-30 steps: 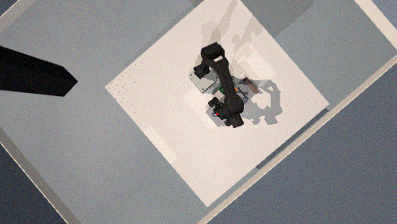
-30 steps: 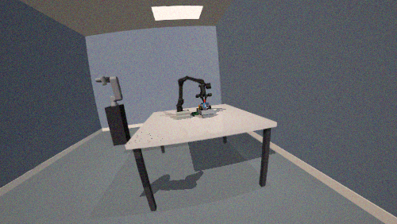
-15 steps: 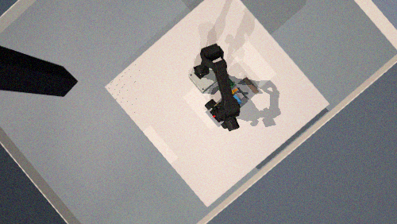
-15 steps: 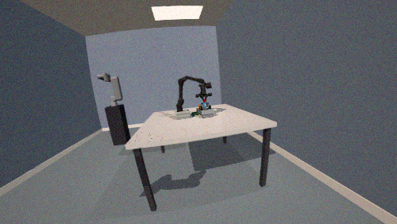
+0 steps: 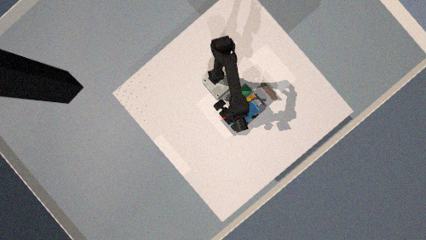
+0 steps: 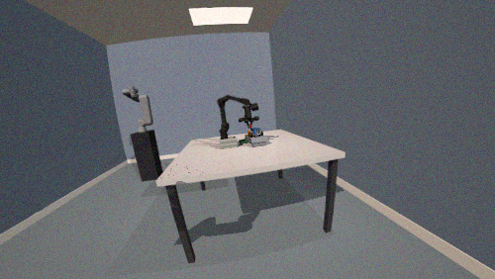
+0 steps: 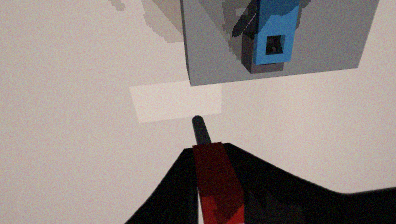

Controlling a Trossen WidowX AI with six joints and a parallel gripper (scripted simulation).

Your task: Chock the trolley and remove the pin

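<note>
Now: gripper tip 2 cm past the green tray, 24 cm to the right of it and 19 cm above it. From my gripper tip the other things lie so: grey ramp (9 cm ahead, 12 cm to the left, 13 cm below); red-headed stop pin (right at my gripper tip); blue trolley (9 cm ahead, 12 cm to the left, 7 cm below).
</note>
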